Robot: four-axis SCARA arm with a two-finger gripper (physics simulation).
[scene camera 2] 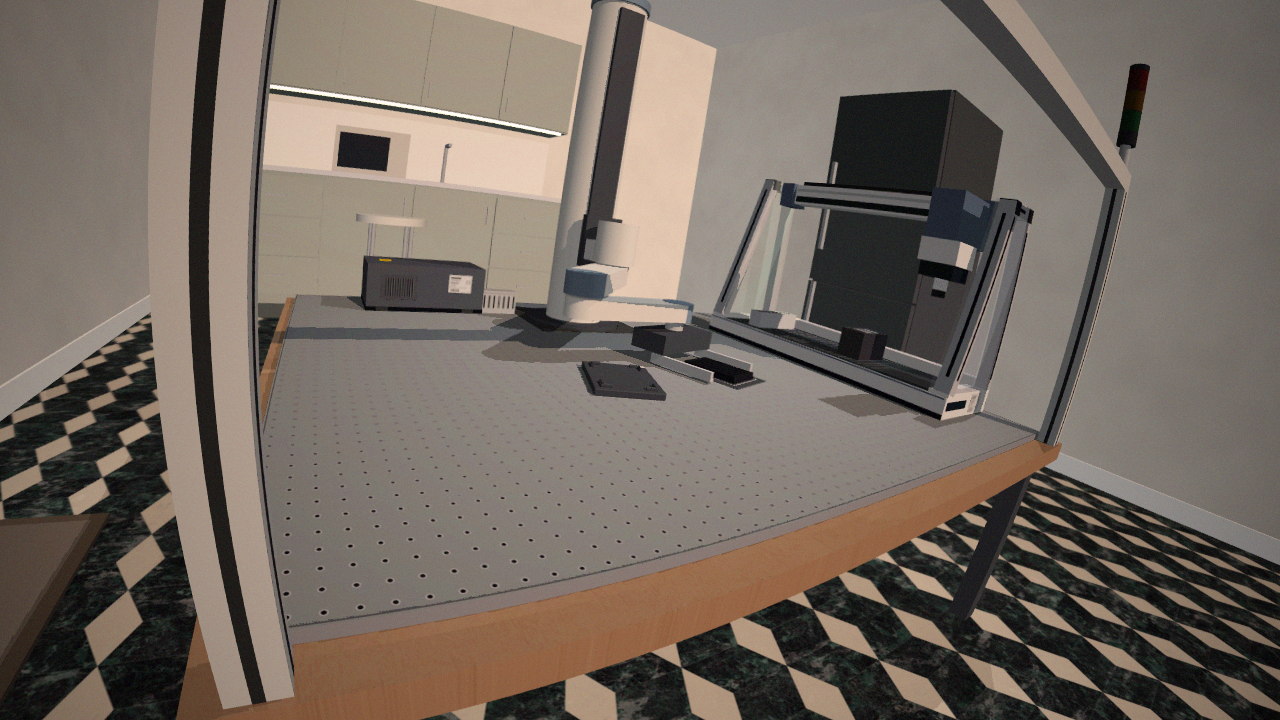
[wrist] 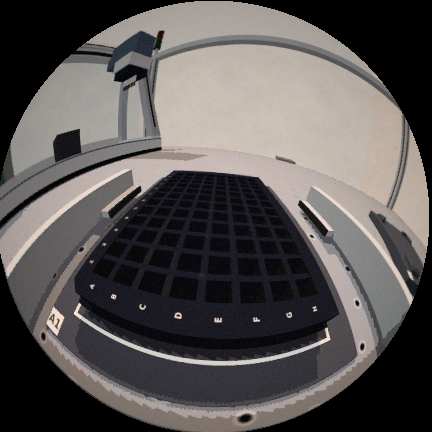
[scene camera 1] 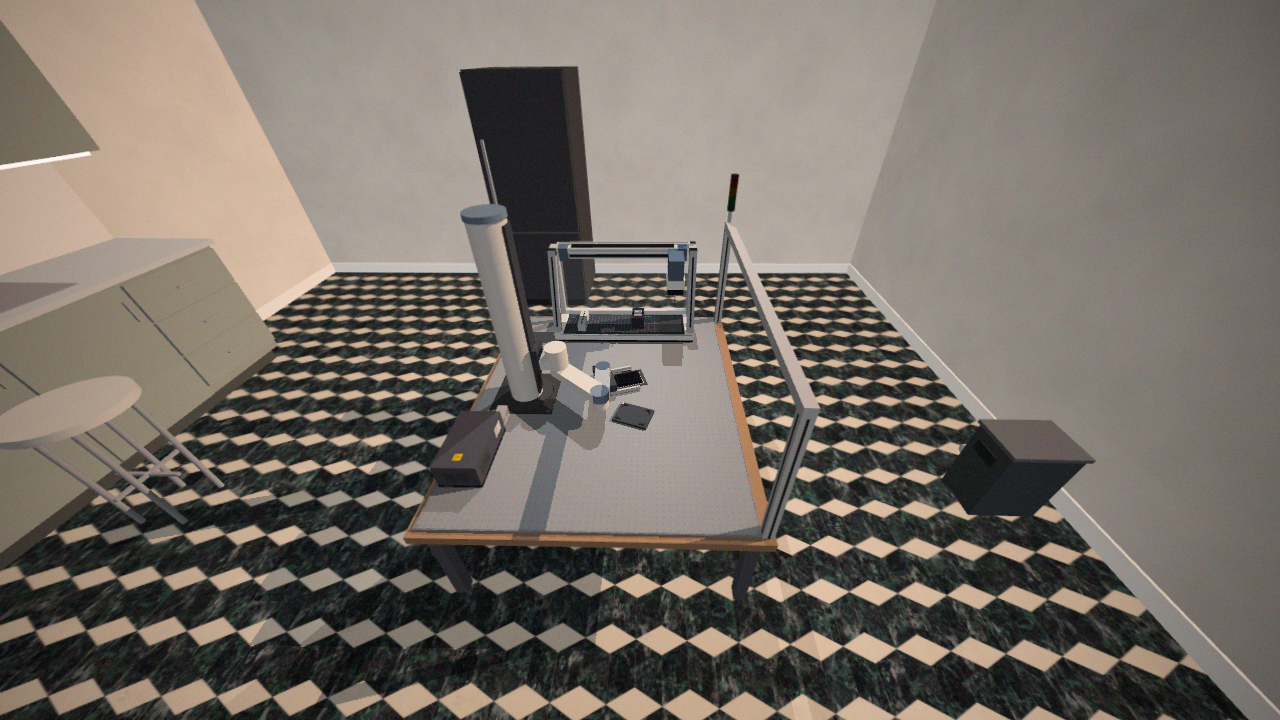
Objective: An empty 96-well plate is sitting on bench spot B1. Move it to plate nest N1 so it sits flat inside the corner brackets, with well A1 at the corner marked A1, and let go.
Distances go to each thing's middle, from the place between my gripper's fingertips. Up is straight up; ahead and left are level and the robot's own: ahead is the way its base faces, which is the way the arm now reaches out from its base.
The black 96-well plate (scene camera 2: 722,371) is 4 cm behind my hand, 1 cm to the right of it and 1 cm below it. The rest, counted from my hand: frame post (scene camera 1: 800,424): 49 cm ahead, 82 cm to the right, 26 cm above; then dark box (scene camera 2: 433,275): 65 cm behind, 51 cm to the right, 4 cm above; then plate nest N1 (scene camera 2: 627,382): 27 cm to the right, 1 cm below.
